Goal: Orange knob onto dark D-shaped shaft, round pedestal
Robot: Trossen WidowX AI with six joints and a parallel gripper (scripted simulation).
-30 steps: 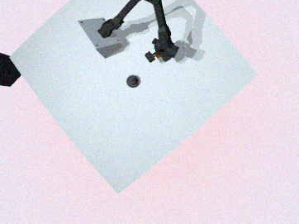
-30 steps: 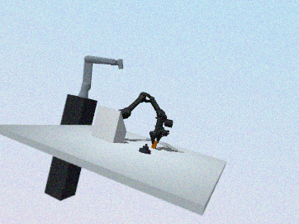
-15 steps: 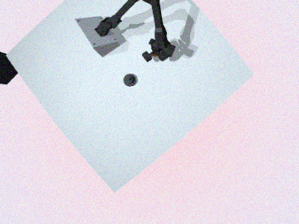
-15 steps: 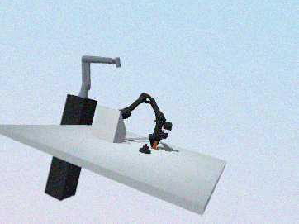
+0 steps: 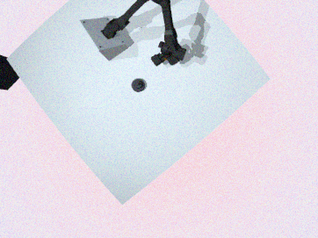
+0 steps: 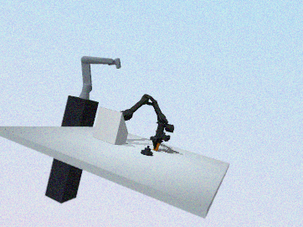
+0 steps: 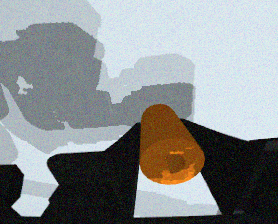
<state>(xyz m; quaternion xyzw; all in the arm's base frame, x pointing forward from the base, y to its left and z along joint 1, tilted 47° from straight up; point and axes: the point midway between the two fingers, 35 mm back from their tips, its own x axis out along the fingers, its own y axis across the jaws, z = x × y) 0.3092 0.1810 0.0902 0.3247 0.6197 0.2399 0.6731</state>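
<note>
Now: gripper tip 3 cm short of the dark round pedestal, 25 cm to the left of it and 2 cm below it. Round my gripper tip: orange knob (2 cm above).
</note>
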